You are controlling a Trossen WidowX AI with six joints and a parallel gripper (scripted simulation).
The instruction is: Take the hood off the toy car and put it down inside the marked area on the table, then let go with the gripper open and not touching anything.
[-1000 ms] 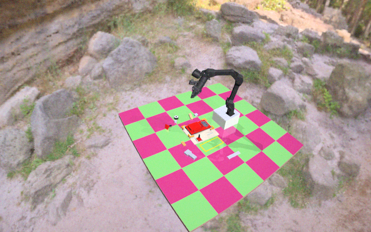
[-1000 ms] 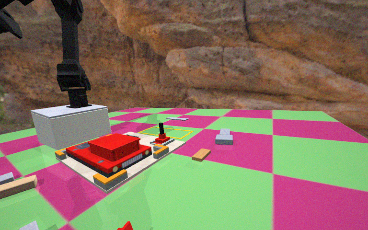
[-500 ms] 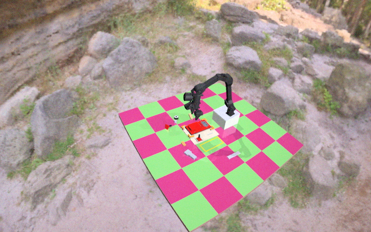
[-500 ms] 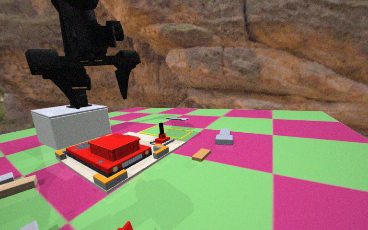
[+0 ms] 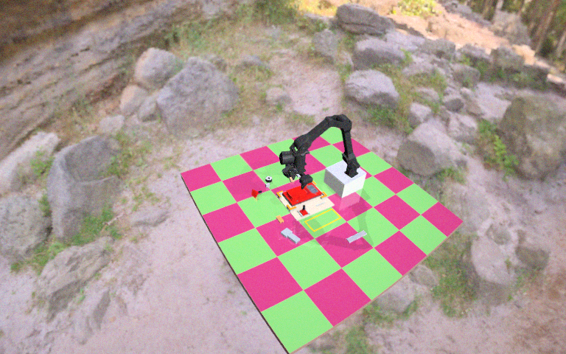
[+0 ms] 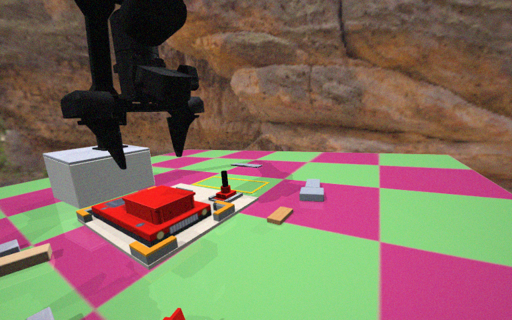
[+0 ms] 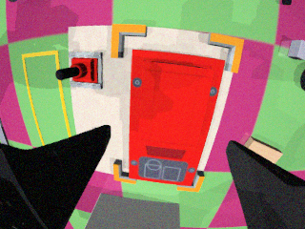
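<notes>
Now: the hood 60 mm below my gripper tip.
</notes>
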